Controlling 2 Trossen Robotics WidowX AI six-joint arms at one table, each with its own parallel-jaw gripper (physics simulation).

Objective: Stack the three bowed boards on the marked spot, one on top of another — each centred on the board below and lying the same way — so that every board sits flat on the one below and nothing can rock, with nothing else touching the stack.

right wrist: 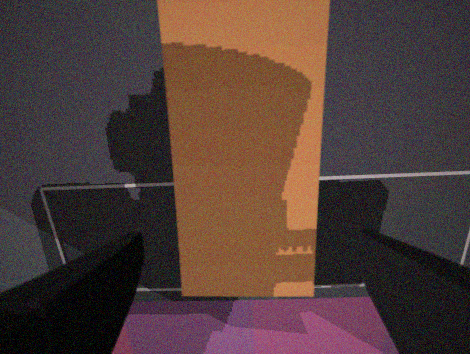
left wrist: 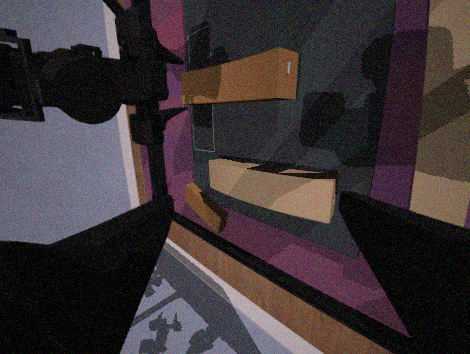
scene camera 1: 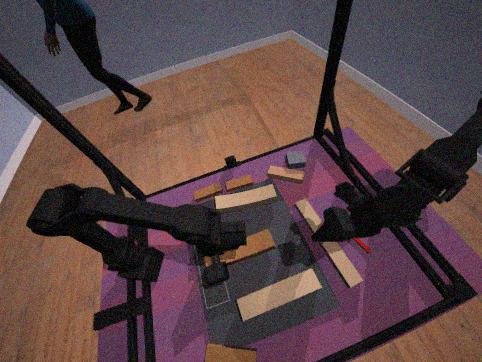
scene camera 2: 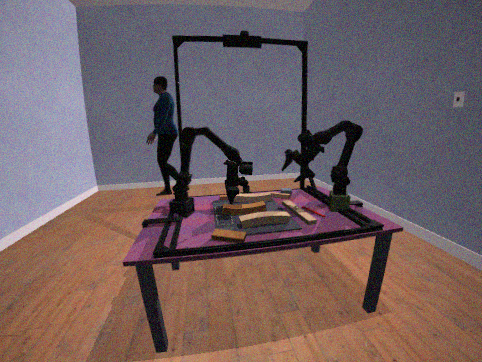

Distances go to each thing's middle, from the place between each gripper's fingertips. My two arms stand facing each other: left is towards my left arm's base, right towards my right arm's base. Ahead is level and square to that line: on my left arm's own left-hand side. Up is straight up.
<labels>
Right now the long pale plank (scene camera 1: 350, 276) is 10 mm ahead of my right hand, 360 mm to the left of it and 60 mm below it.
The long pale plank is 21 cm below my left hand, 7 cm to the left of it and 5 cm behind it.
</labels>
